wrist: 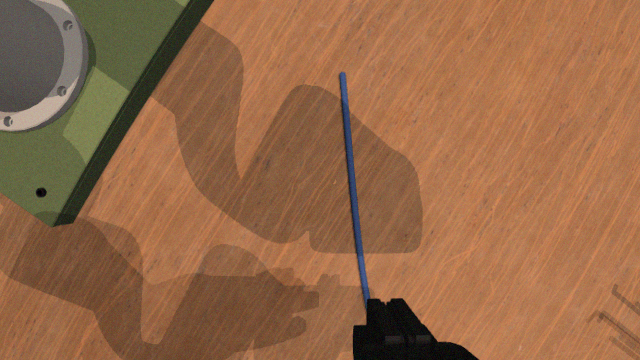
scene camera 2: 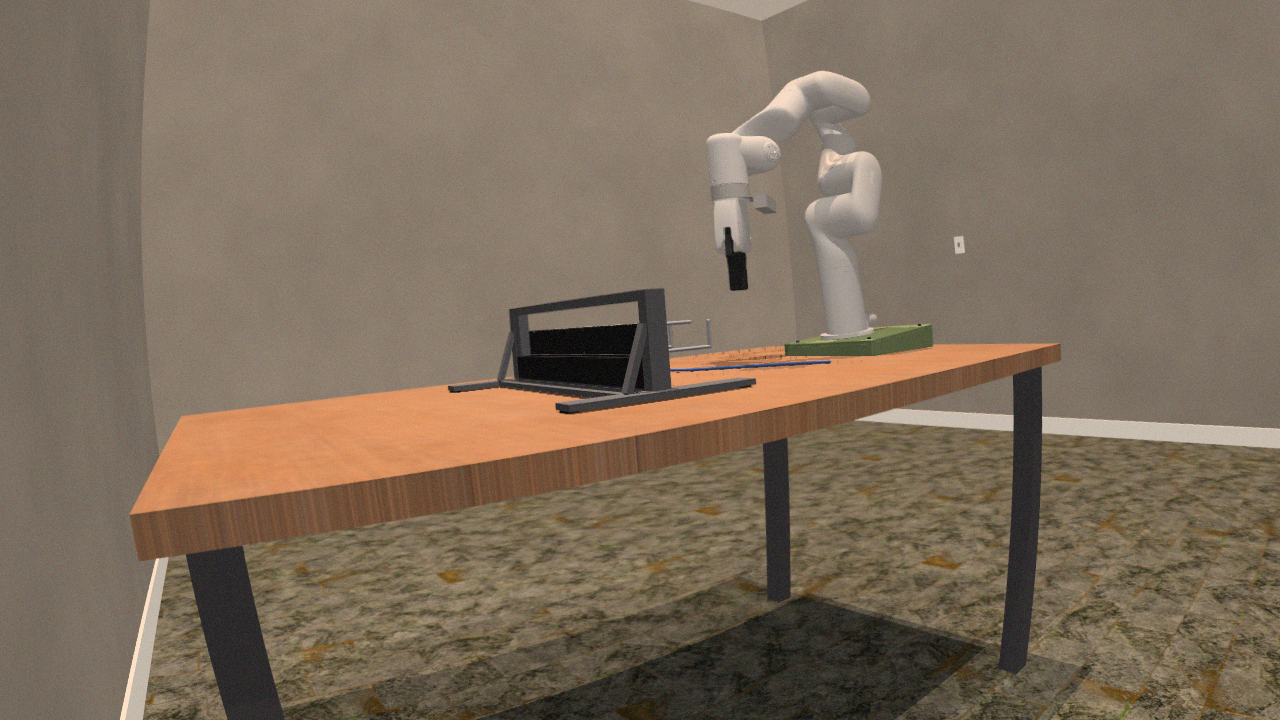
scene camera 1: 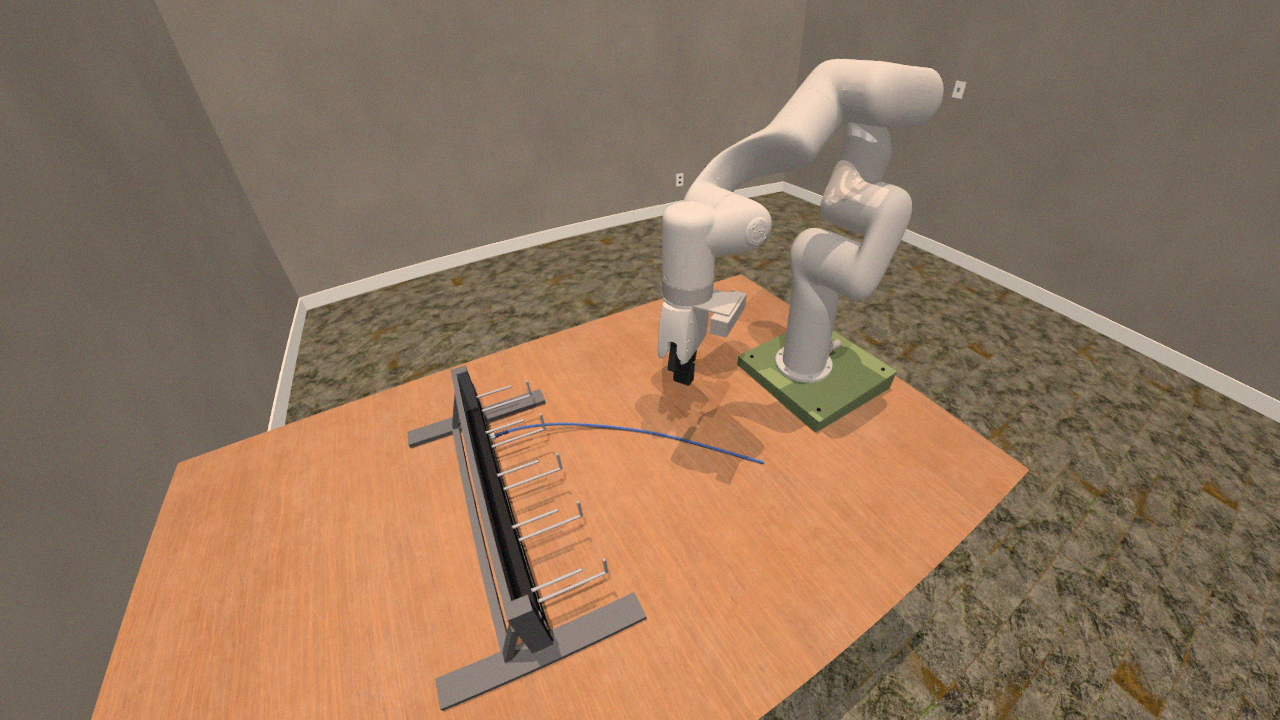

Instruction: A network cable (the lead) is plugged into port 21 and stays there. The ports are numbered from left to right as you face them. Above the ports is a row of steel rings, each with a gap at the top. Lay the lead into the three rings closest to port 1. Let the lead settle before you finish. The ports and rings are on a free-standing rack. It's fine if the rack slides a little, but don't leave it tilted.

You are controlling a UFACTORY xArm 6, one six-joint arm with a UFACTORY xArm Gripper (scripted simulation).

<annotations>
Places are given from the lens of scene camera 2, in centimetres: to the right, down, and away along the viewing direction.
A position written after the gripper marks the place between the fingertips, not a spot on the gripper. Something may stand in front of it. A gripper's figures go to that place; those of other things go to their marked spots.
gripper (scene camera 2: 739,290): 19, -13, 135
grey rack (scene camera 2: 644,363): 1, 0, 95
</annotations>
